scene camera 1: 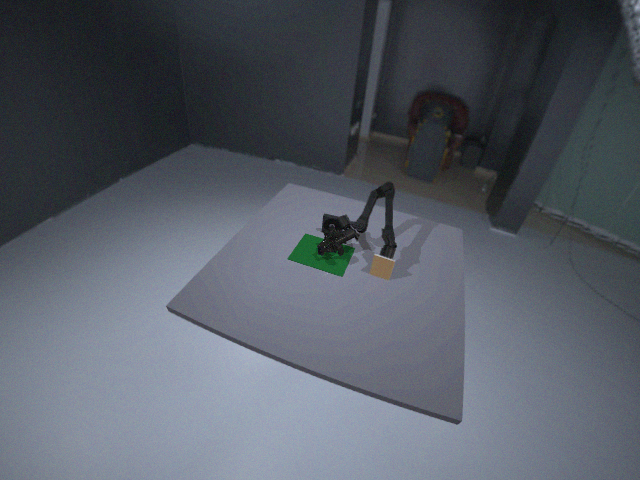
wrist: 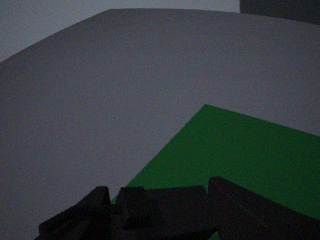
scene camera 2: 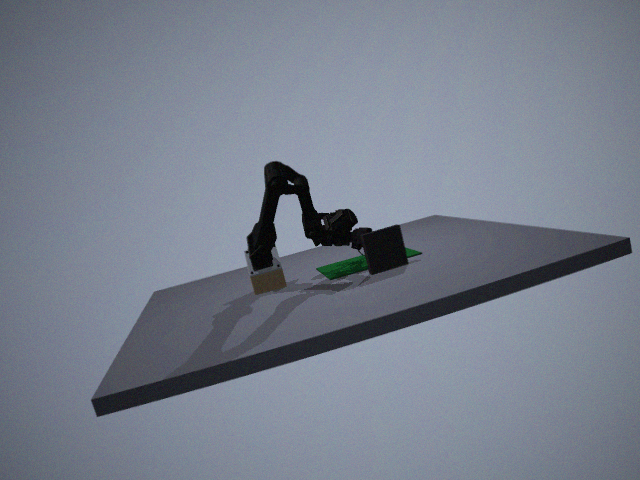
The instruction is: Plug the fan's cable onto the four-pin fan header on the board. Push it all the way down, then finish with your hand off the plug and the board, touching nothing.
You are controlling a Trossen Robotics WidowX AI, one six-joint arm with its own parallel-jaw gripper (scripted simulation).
I see my gripper (wrist: 159, 192), a dark square fan (scene camera 2: 384, 249) and a green board (scene camera 1: 306, 252).
The green board also shows in the wrist view (wrist: 269, 159) and in scene camera 2 (scene camera 2: 357, 264).
